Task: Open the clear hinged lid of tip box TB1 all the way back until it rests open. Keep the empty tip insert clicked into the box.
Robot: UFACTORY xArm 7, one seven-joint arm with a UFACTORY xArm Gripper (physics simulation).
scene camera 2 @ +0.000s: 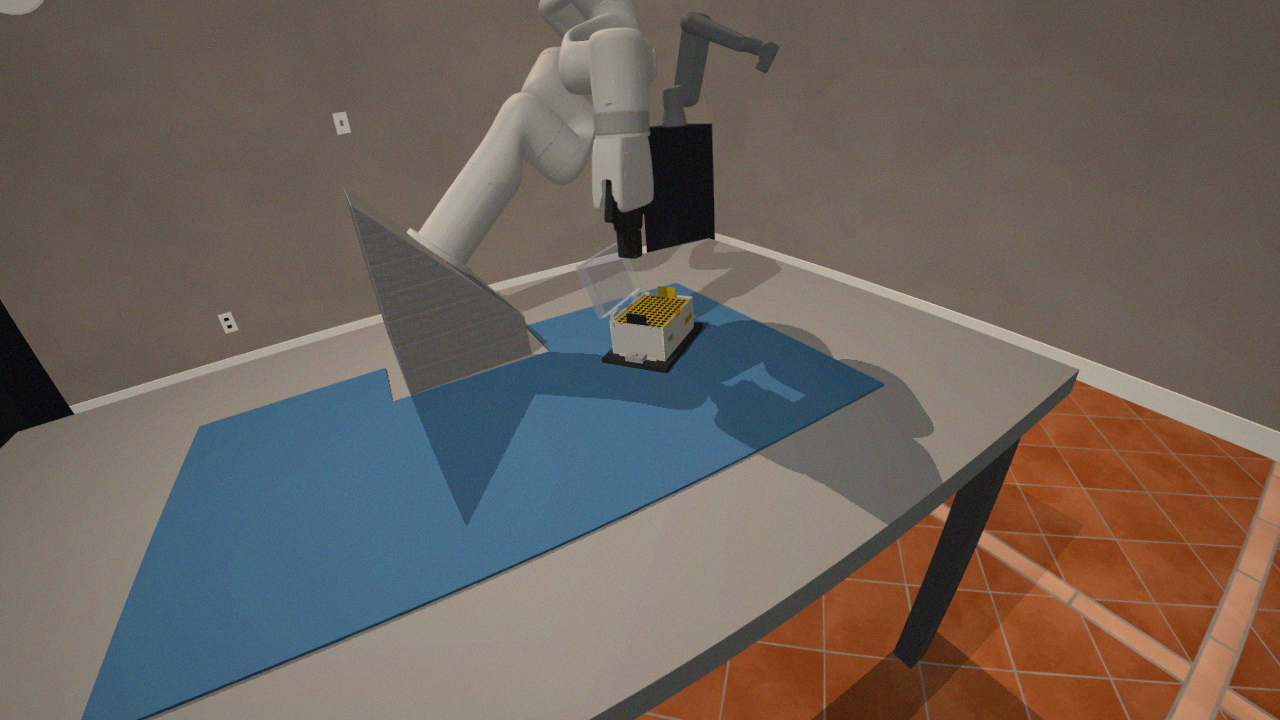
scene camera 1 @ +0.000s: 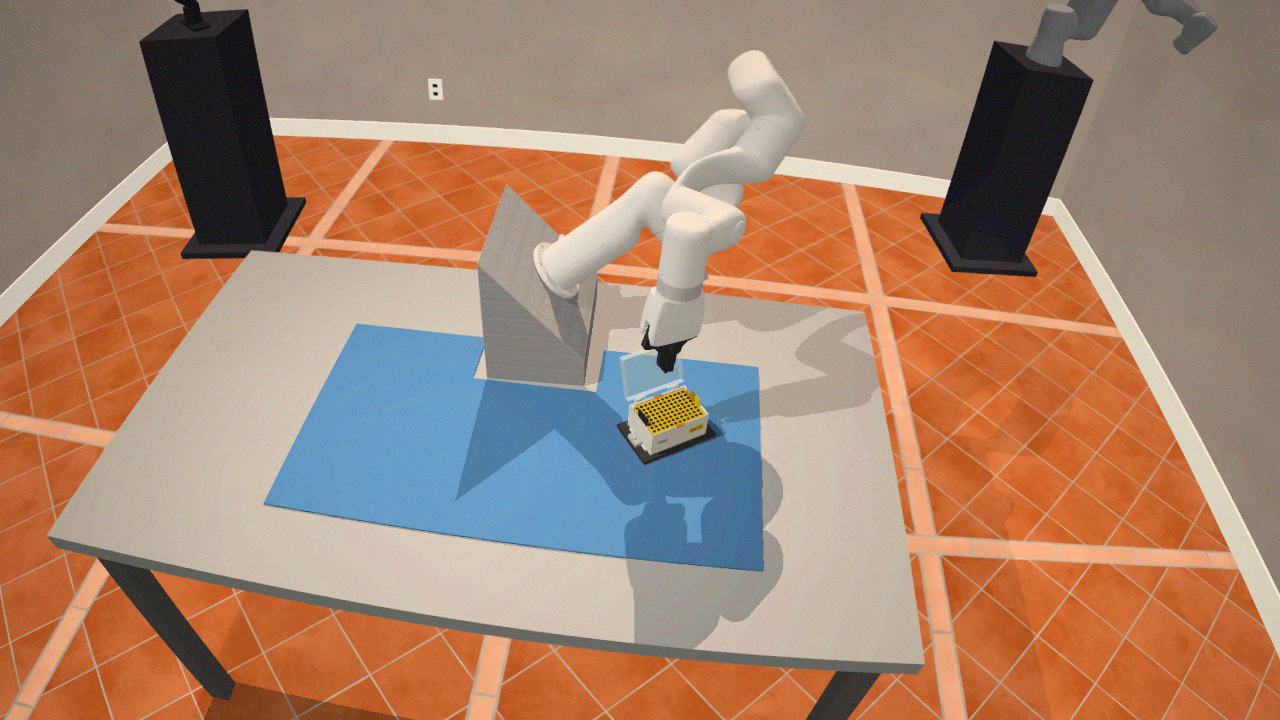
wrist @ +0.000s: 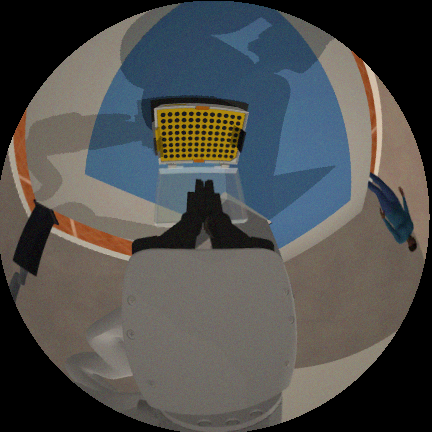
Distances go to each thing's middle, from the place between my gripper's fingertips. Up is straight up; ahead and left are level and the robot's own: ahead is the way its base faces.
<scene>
I see the clear lid (scene camera 2: pixel 610 281) 3 cm behind my hand, 2 cm to the right of it and 3 cm below it.
</scene>
